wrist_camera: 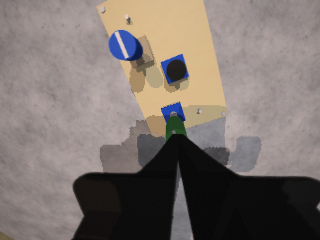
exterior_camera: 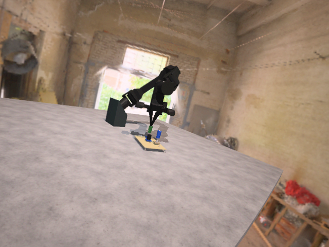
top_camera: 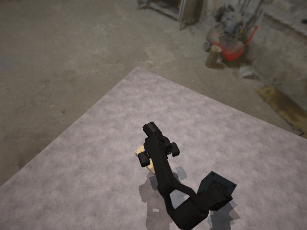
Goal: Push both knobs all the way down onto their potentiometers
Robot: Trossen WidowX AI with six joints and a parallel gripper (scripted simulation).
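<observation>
The blue knob lies 8 cm ahead of my gripper tip, 2 cm to the right of it and 1 cm below it. Round my gripper tip: potentiometer 3 cm below.
</observation>
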